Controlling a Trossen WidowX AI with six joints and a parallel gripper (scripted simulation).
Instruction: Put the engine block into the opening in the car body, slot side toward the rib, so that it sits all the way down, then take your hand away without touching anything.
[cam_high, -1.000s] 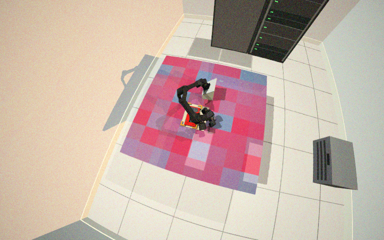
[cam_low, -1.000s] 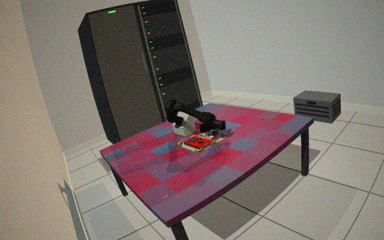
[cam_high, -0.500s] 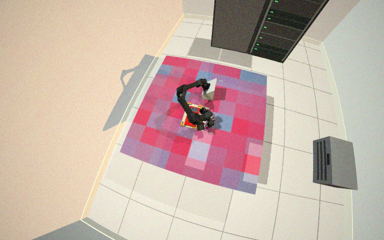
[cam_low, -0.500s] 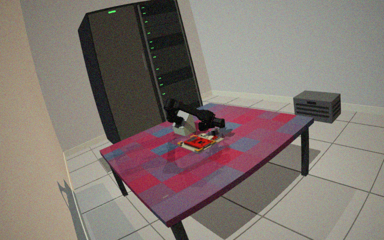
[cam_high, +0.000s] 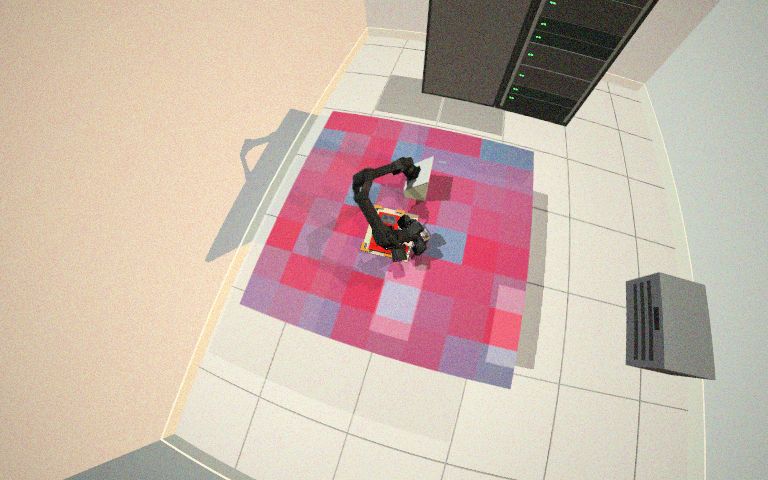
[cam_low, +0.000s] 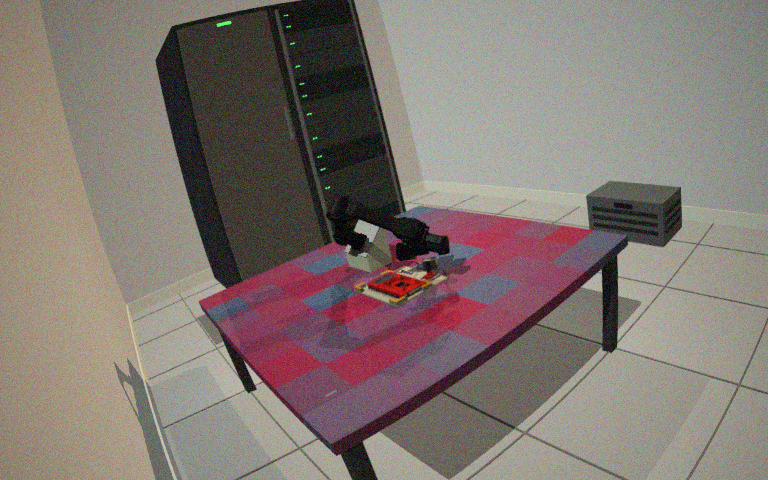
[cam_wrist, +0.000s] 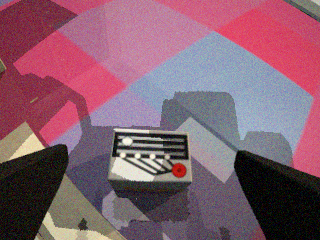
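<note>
My gripper tip is 40 mm above the grey engine block, 10 mm to the right of it and 10 mm past it. The rest, counted from my gripper tip: beige fixture plate 170 mm to the right, 40 mm below, 20 mm ahead.
</note>
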